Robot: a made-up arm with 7 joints. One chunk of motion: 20 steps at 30 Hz.
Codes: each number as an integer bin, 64 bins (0 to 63) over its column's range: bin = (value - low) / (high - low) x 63, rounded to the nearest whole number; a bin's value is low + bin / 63 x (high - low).
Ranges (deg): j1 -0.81..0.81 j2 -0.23..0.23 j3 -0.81..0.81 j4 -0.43..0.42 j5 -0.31..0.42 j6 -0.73..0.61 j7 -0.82..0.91
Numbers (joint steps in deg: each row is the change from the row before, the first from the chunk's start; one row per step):
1: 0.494 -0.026 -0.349 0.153 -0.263 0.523 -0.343
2: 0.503 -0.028 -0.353 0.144 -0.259 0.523 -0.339
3: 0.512 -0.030 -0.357 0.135 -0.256 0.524 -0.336
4: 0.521 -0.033 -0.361 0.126 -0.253 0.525 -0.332
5: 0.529 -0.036 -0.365 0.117 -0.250 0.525 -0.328
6: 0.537 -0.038 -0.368 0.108 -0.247 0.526 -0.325
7: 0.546 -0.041 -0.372 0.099 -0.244 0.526 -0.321
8: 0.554 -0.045 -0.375 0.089 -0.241 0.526 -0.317
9: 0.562 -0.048 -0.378 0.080 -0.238 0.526 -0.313
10: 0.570 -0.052 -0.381 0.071 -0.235 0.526 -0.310
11: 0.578 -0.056 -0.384 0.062 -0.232 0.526 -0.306
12: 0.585 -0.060 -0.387 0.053 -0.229 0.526 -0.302
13: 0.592 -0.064 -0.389 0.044 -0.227 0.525 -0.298
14: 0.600 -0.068 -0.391 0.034 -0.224 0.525 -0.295
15: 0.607 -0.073 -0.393 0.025 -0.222 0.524 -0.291
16: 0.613 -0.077 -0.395 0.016 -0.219 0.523 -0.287
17: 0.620 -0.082 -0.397 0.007 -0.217 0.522 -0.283
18: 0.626 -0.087 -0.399 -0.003 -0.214 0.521 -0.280
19: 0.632 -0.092 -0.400 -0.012 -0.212 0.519 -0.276
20: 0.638 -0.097 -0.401 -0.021 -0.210 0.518 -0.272
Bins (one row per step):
1: 51 28 18 43 4 59 17
2: 51 28 18 43 4 59 18
3: 51 27 18 42 5 59 18
4: 52 27 17 41 5 59 18
5: 52 27 17 41 5 59 18
6: 52 26 17 40 5 59 18
7: 53 26 17 39 6 59 18
8: 53 25 17 38 6 59 18
9: 53 25 17 38 6 59 18
10: 54 24 17 37 6 59 19
11: 54 24 17 36 7 59 19
12: 54 23 16 36 7 59 19
13: 55 23 16 35 7 59 19
14: 55 22 16 34 7 59 19
15: 55 22 16 34 8 59 19
16: 55 21 16 33 8 59 19
17: 56 20 16 32 8 59 20
18: 56 20 16 32 8 59 20
19: 56 19 16 31 8 59 20
20: 56 18 16 30 9 59 20

